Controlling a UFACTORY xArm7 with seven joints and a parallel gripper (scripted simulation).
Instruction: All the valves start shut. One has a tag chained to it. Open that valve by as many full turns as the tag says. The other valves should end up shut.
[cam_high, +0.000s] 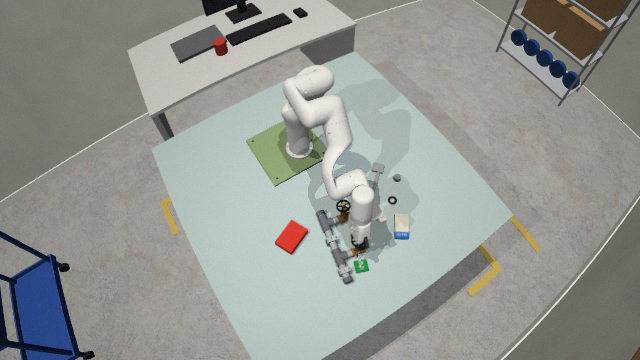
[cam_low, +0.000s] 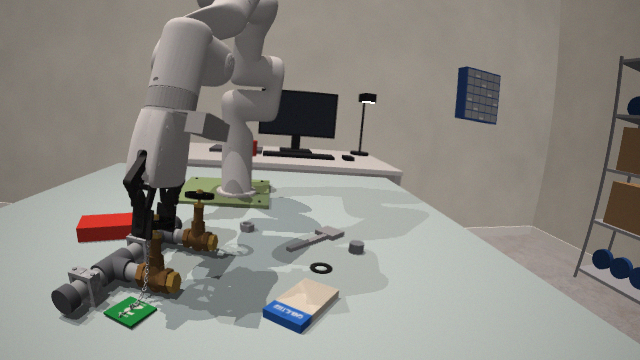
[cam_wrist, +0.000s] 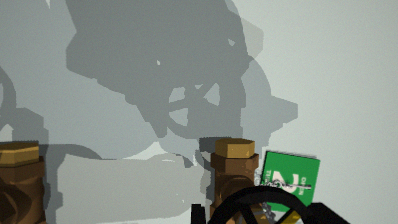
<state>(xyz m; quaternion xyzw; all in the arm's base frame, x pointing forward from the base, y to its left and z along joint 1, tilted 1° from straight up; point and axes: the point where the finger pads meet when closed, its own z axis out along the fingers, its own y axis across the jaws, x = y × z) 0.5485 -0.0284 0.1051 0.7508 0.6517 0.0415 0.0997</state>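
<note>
My hand is 8 cm short of the green tag, 2 cm to the left of it and 11 cm above it. Also, from my hand: box 1 cm ahead, 22 cm to the left, 10 cm below; nut 28 cm behind, 10 cm to the left, 10 cm below; red block 17 cm behind, 20 cm to the right, 9 cm below.
</note>
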